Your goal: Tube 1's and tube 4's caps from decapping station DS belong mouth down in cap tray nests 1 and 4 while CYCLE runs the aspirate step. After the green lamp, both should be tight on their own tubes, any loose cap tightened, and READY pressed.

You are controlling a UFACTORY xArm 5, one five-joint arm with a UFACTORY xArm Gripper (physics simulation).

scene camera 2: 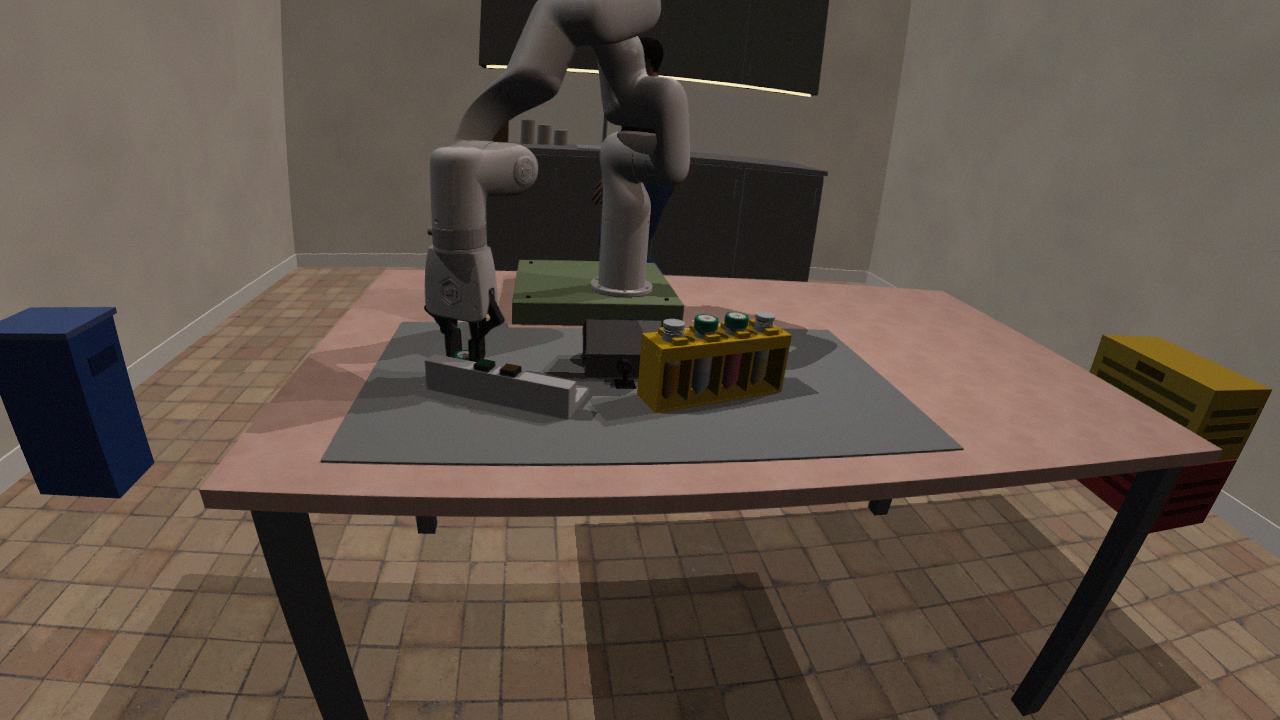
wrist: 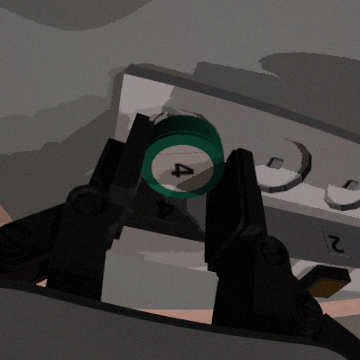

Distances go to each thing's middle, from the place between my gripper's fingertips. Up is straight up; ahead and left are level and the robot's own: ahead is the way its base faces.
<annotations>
Now: hand 240 mm to the right of the dark grey button box (scene camera 2: 611, 348), 30 mm past it and 10 mm below it.
</annotations>
